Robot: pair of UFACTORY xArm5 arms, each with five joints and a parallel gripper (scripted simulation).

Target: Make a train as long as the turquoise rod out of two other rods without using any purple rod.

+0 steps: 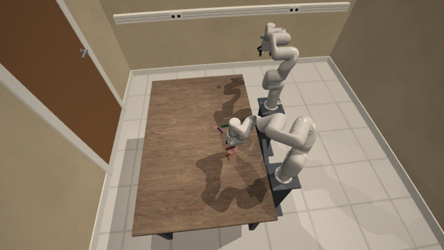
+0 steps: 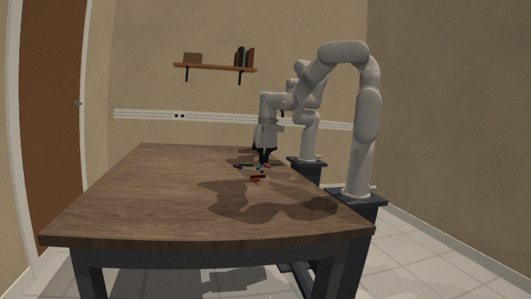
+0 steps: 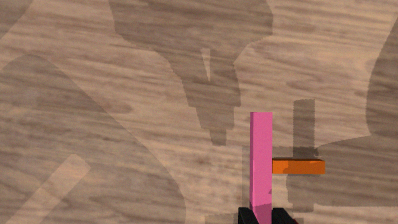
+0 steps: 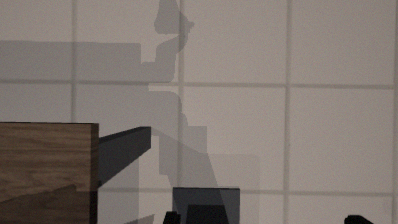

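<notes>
My left gripper is now 120 mm to the left of the blue rod, 80 mm above it and 20 mm past it. Also, from my left hand: pink rod: 20 mm to the left, 20 mm below, 10 mm behind; then orange rod: 80 mm below, 30 mm to the left, 30 mm ahead; then red rod: 80 mm below, 20 mm to the right, 10 mm ahead.
</notes>
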